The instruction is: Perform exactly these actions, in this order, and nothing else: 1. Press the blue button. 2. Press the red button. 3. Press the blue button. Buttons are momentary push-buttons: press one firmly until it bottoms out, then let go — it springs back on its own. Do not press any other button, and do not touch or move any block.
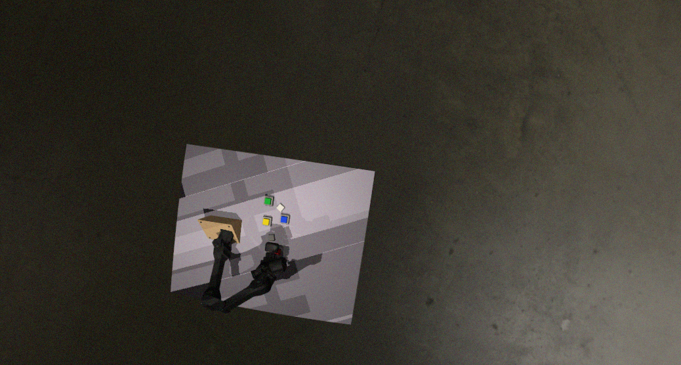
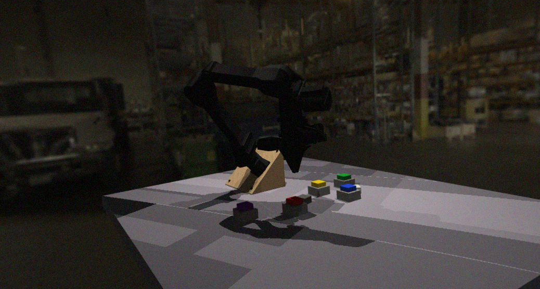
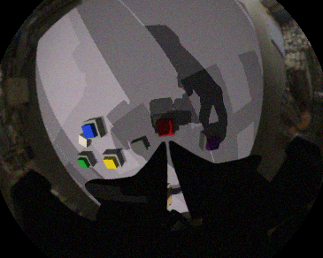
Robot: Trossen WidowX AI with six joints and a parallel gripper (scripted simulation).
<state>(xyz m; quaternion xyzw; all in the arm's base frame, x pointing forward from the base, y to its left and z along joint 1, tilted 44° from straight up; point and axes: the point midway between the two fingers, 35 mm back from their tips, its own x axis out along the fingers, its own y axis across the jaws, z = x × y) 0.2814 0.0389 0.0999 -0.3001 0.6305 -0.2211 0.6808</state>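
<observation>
Right now my gripper tip is 10 mm to the left of the red button and 80 mm above it. Round my gripper tip: yellow button 100 mm behind, 140 mm to the left, 80 mm below; then purple button 50 mm behind, 130 mm to the right, 80 mm below; then grey block 60 mm behind, 60 mm to the left, 100 mm below.
</observation>
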